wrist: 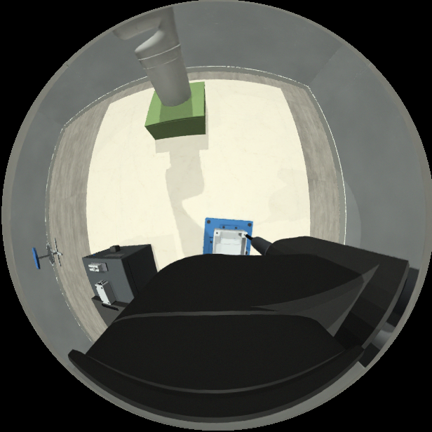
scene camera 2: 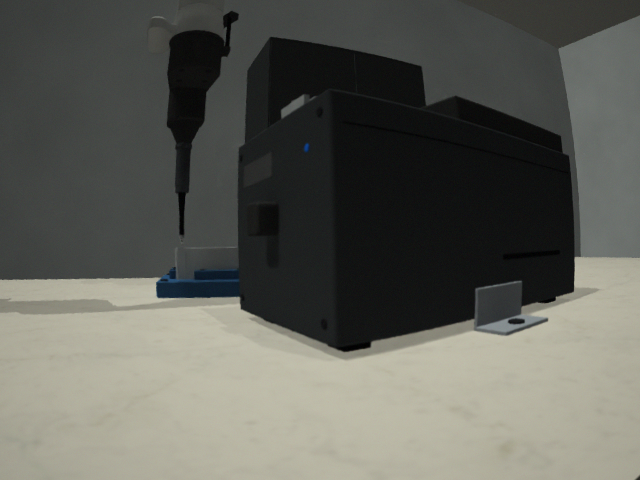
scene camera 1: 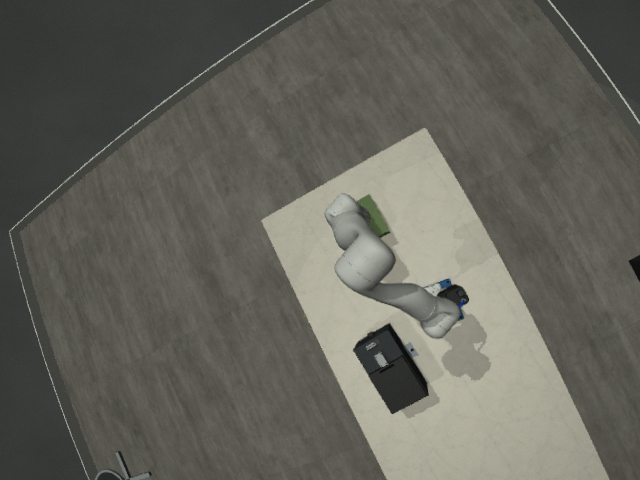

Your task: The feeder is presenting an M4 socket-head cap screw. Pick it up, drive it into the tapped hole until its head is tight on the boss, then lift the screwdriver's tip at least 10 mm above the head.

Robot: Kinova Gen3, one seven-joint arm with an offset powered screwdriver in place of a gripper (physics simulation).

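Note:
The screwdriver (scene camera 2: 181, 235) (wrist: 246, 235) points straight down in the scene camera 2 view. A tiny pale screw (scene camera 2: 181, 239) shows at its bit tip, just above the near corner of the white housing (scene camera 2: 214, 258) (wrist: 230, 244). The gap between screw and boss top is too small to judge. In the wrist view the bit ends over the housing's upper right corner boss; the tapped hole cannot be made out there. The housing sits on a blue fixture plate (scene camera 2: 201, 289) (wrist: 208, 231) (scene camera 1: 445, 283). The black feeder (scene camera 1: 398, 384) (scene camera 2: 444, 217) (wrist: 137, 267) stands apart from the housing.
A small grey angle bracket (scene camera 2: 498, 304) (scene camera 1: 411, 349) stands beside the feeder. The arm's base stands on a green block (wrist: 175, 125) (scene camera 1: 376, 217) at one end of the pale table (scene camera 1: 491, 403). The arm (scene camera 1: 364, 260) reaches over the table and hides part of the fixture in scene camera 1.

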